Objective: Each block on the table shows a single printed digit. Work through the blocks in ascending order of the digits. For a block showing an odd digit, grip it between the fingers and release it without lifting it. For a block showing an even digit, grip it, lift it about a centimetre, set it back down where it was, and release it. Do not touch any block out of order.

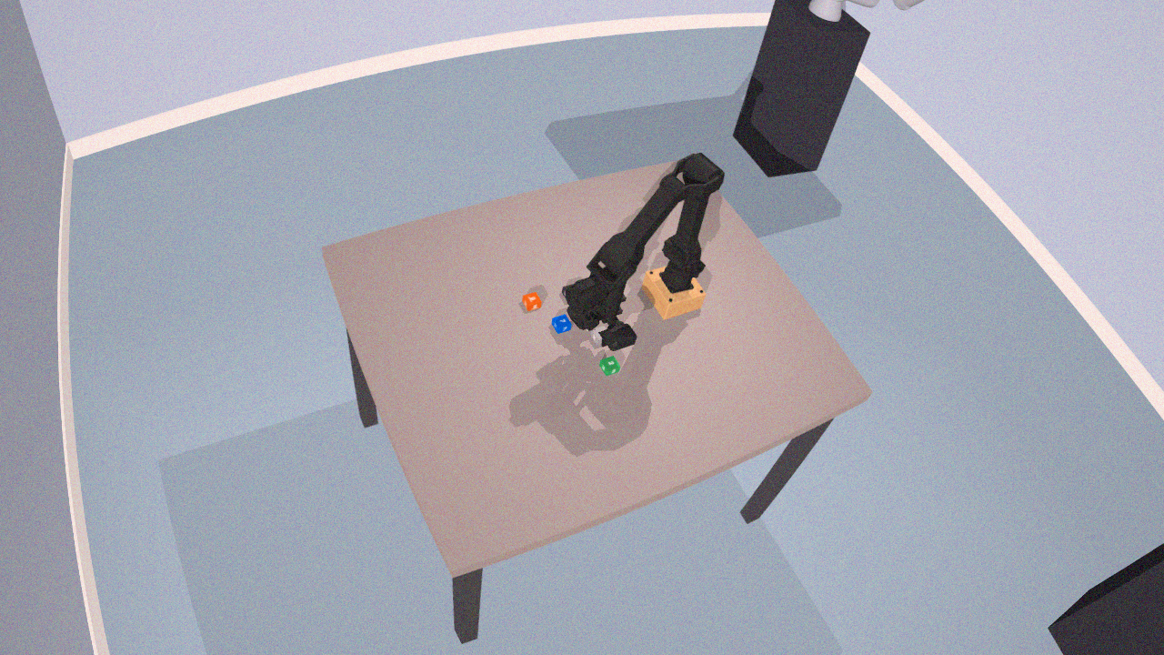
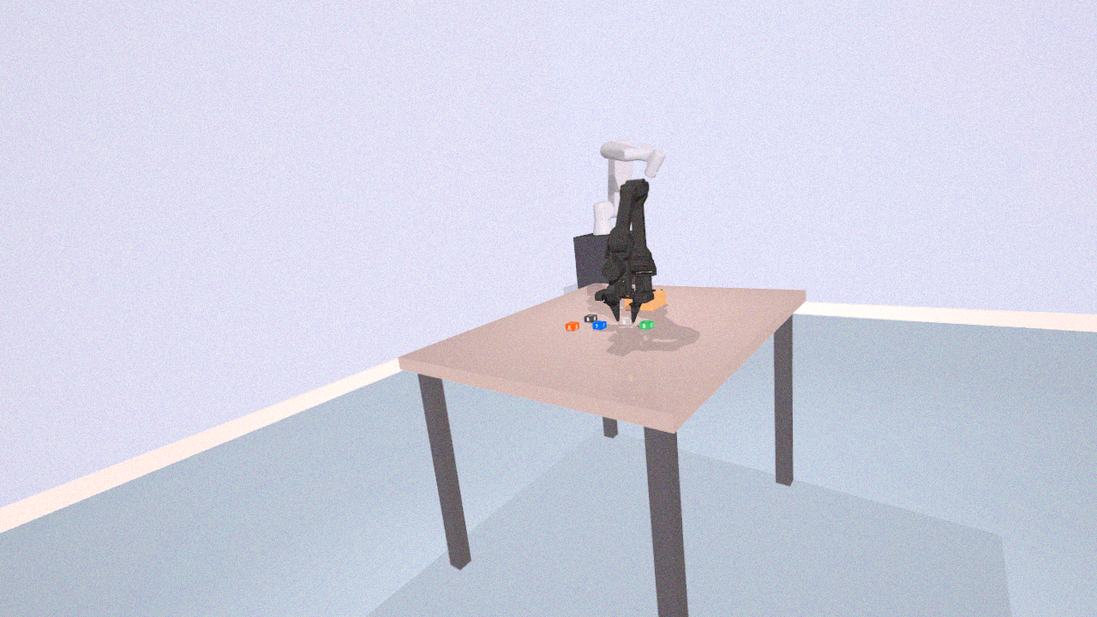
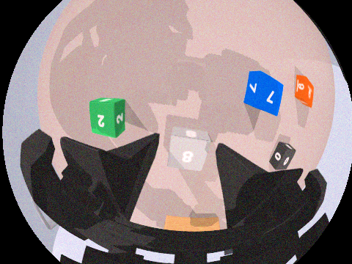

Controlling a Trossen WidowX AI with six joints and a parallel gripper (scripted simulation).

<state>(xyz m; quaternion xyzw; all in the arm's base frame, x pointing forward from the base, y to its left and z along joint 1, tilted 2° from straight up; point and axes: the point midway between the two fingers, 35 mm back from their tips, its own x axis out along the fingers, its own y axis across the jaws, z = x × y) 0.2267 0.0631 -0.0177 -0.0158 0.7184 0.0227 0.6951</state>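
Now: the grey block 10 mm behind my gripper tip. Also, from my gripper tip: green block: 80 mm to the left, 10 mm ahead; then blue block: 60 mm to the right, 60 mm ahead; then black block: 140 mm to the right, 10 mm ahead.
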